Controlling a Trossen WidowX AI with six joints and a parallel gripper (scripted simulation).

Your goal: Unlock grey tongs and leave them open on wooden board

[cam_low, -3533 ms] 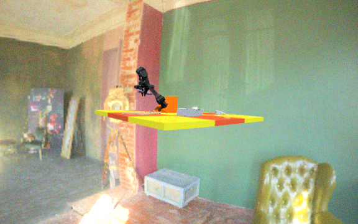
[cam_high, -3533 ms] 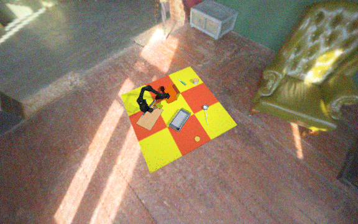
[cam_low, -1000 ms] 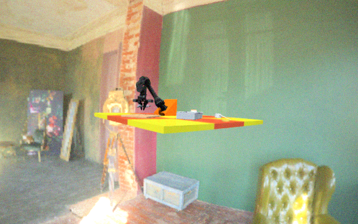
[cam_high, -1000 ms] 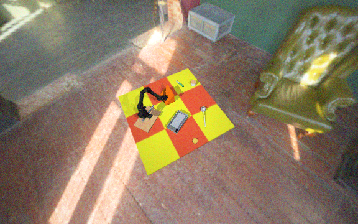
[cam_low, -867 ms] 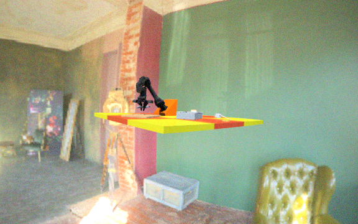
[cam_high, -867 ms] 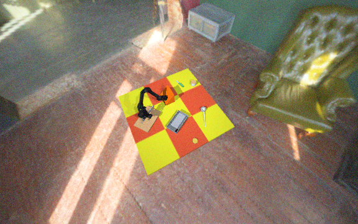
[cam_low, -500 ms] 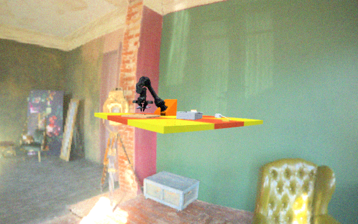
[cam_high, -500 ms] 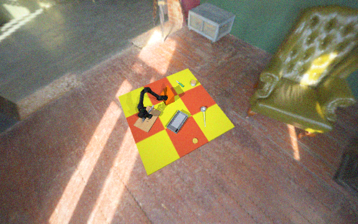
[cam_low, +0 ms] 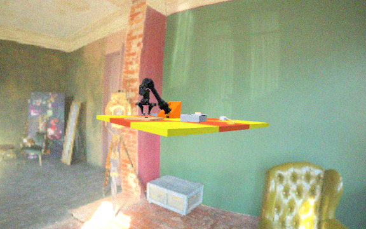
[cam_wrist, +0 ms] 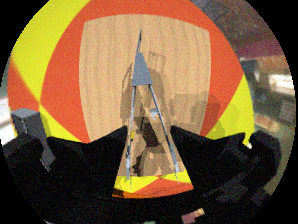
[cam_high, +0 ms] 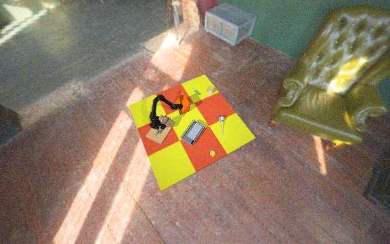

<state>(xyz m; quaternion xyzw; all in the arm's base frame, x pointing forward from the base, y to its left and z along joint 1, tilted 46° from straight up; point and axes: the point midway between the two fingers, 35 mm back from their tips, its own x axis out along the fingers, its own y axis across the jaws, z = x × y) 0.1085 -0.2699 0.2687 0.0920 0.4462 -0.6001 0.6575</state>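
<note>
The wooden board lies 40 mm below my gripper tip. Also, from my gripper tip: roasting tin (320 mm to the left, 300 mm ahead, 20 mm below).
</note>
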